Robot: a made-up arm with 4 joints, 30 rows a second.
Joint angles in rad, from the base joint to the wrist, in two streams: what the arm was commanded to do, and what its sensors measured. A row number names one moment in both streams.
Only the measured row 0 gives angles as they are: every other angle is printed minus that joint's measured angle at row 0.
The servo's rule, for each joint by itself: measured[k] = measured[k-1] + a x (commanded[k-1-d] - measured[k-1]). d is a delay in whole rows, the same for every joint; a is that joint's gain. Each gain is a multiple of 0.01, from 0.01 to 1. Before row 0 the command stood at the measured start. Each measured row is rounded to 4 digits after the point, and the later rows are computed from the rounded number. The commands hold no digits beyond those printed.
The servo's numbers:
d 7
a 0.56 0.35 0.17 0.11
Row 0, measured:
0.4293 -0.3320 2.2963 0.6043
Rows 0 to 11, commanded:
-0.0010 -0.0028 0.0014 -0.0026
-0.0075 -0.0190 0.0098 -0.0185
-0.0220 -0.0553 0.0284 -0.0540
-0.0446 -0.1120 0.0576 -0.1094
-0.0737 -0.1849 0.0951 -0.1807
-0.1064 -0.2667 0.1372 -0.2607
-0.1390 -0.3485 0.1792 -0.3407
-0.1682 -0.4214 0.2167 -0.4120
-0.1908 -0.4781 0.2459 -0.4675
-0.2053 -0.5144 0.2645 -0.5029
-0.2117 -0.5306 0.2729 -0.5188
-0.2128 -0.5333 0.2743 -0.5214
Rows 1 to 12, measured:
0.0000 0.0000 0.0000 0.0000
0.0000 0.0000 0.0000 0.0000
0.0000 0.0000 0.0000 0.0000
0.0000 0.0000 0.0000 0.0000
0.0000 0.0000 0.0000 0.0000
0.0000 0.0000 0.0000 0.0000
0.0000 0.0000 0.0000 0.0000
-0.0006 -0.0010 0.0002 -0.0003
-0.0045 -0.0073 0.0018 -0.0023
-0.0143 -0.0241 0.0063 -0.0080
-0.0313 -0.0549 0.0150 -0.0192
-0.0550 -0.1004 0.0286 -0.0370

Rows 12 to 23, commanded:
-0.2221 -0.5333 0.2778 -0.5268
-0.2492 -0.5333 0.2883 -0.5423
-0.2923 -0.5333 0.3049 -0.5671
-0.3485 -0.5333 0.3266 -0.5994
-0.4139 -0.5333 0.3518 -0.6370
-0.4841 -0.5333 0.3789 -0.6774
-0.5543 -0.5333 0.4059 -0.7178
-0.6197 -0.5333 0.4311 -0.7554
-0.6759 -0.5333 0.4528 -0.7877
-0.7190 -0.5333 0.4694 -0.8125
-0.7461 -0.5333 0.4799 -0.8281
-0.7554 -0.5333 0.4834 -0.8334
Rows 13 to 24, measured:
-0.0838 -0.1586 0.0471 -0.0616
-0.1147 -0.2251 0.0696 -0.0923
-0.1447 -0.2938 0.0946 -0.1275
-0.1705 -0.3583 0.1203 -0.1649
-0.1900 -0.4129 0.1448 -0.2021
-0.2022 -0.4541 0.1666 -0.2369
-0.2081 -0.4818 0.1849 -0.2682
-0.2159 -0.4998 0.2007 -0.2966
-0.2345 -0.5115 0.2156 -0.3236
-0.2669 -0.5191 0.2308 -0.3504
-0.3126 -0.5241 0.2471 -0.3778
-0.3693 -0.5273 0.2649 -0.4063

